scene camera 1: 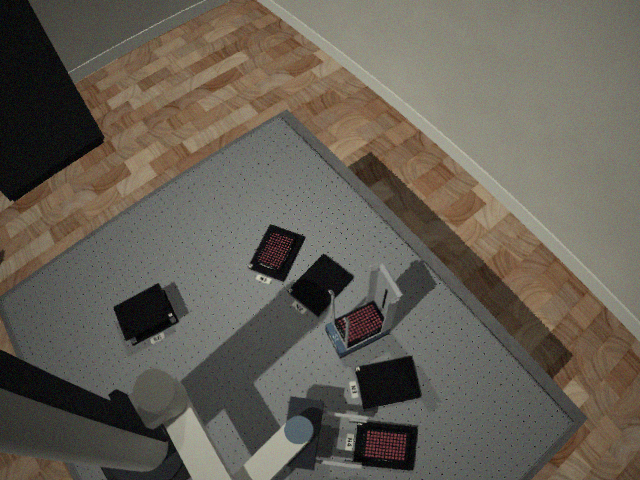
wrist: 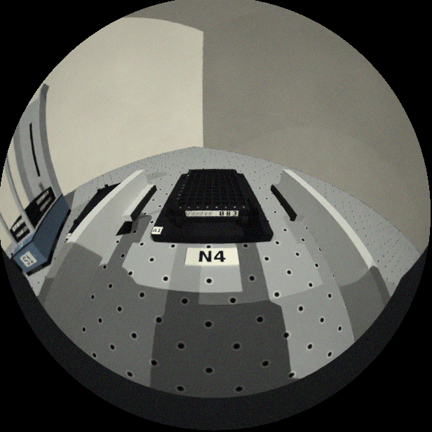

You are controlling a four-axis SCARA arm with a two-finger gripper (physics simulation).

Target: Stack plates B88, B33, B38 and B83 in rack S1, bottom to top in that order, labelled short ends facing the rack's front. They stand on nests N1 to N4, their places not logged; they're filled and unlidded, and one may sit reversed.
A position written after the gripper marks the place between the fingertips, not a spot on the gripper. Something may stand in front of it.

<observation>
In view: the gripper [scene camera 1: 364, 442], a nest N2 [scene camera 1: 314, 284], a nest N1 [scene camera 1: 281, 276], a nest N3 [scene camera 1: 388, 382] and a nest N4 [wrist: 259, 230].
</observation>
